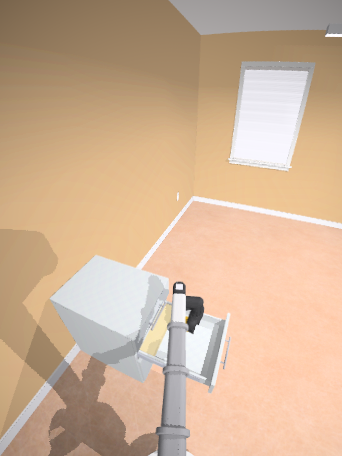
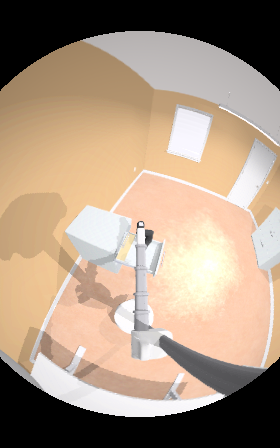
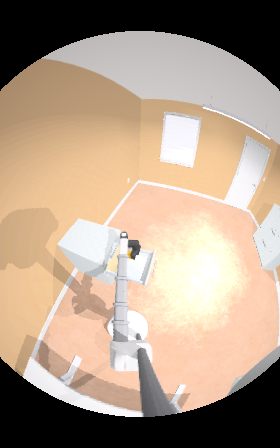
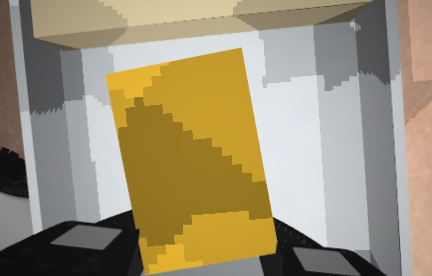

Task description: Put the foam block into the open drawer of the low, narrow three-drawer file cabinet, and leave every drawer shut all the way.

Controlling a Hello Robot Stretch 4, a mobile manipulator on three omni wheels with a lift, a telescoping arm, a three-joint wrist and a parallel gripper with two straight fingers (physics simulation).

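Places are measured from the robot's base along level axes (x ahead, y left, z up), in metres.
Where they show: gripper, between the fingertips: (image 1: pixel 194 328) (image 3: pixel 135 257) (image 4: pixel 210 227); robot's base, origin of its link: (image 2: pixel 133 315) (image 3: pixel 128 326).
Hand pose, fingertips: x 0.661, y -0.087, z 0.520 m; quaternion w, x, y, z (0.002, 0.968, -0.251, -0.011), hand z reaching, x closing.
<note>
Each offset is from my fingertips to the centre of the thing. "*": to the spot under its first point.
The yellow-orange foam block {dx +0.013, dy +0.043, dz +0.023 m} (image 4: pixel 195 150) (image 1: pixel 187 320) (image 3: pixel 129 254) is between the two fingers of my gripper (image 4: pixel 210 227) (image 1: pixel 192 328) (image 3: pixel 133 255), which is shut on it. The low white file cabinet {* dx +0.105, dy +0.530, dz +0.098 m} (image 1: pixel 100 295) (image 2: pixel 97 225) (image 3: pixel 82 242) stands against the left wall. Its open drawer (image 1: pixel 218 352) (image 2: pixel 159 257) (image 3: pixel 149 270) (image 4: pixel 295 150) sticks out to the right, below a shut drawer front with a bar handle. The block is over or inside this drawer, slightly turned against its sides; its height above the drawer bottom cannot be told. The arm hides part of the drawer.
A pale tan box {* dx +0.030, dy +0.172, dz -0.106 m} (image 4: pixel 175 15) (image 1: pixel 154 337) (image 2: pixel 125 248) fills the cabinet end of the drawer. A bar handle {* dx -0.073, dy -0.183, dz -0.110 m} (image 1: pixel 226 352) is on the open drawer's front. Another grey-white cabinet (image 2: pixel 267 240) (image 3: pixel 270 242) stands at the far right. A white table-like piece (image 2: pixel 65 375) is at the lower left.
</note>
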